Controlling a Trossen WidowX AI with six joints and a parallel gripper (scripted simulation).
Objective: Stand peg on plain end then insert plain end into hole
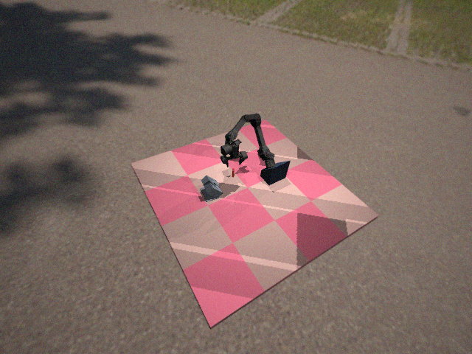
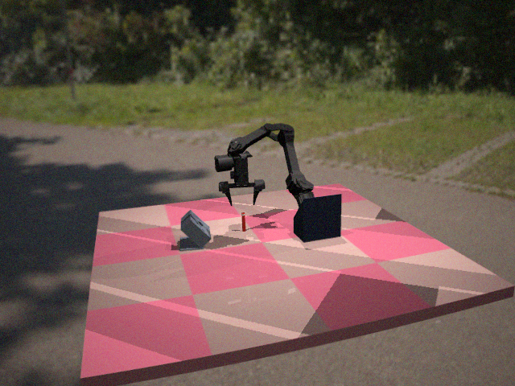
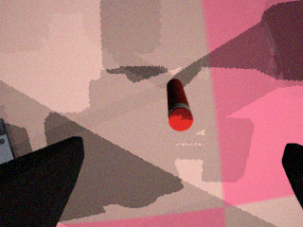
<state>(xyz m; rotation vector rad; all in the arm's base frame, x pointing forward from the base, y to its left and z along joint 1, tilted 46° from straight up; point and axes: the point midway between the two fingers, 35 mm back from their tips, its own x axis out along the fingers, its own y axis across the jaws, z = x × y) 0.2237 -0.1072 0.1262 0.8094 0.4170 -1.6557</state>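
Now: the peg 60 mm below my gripper tip. The rest, counted from my gripper tip: sloped panel: 210 mm ahead, 50 mm below, 40 mm to the left.
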